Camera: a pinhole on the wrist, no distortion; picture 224 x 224 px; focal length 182.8 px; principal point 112.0 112.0 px. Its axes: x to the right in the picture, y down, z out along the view. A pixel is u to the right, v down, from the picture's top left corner.
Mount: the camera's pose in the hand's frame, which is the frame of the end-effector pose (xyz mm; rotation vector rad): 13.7 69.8 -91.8 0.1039 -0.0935 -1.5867
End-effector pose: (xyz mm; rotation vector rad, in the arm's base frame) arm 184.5 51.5 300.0 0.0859 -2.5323 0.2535
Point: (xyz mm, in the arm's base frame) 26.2 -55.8 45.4
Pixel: 162.4 124.2
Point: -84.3 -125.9 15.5
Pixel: 171.3 154.3
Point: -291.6 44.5 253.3
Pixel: outside the picture
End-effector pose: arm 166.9 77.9 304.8 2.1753 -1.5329 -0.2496
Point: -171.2 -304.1 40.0
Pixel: 43.0 198.6
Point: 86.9 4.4 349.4
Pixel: 39.5 190.2
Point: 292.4 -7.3 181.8
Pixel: outside the picture
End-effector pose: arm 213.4 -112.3 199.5 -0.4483 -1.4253 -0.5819
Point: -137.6 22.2 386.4
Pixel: 179.6 194.1
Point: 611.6 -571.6 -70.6
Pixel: behind the camera
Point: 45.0 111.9 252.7
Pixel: 108.3 138.7
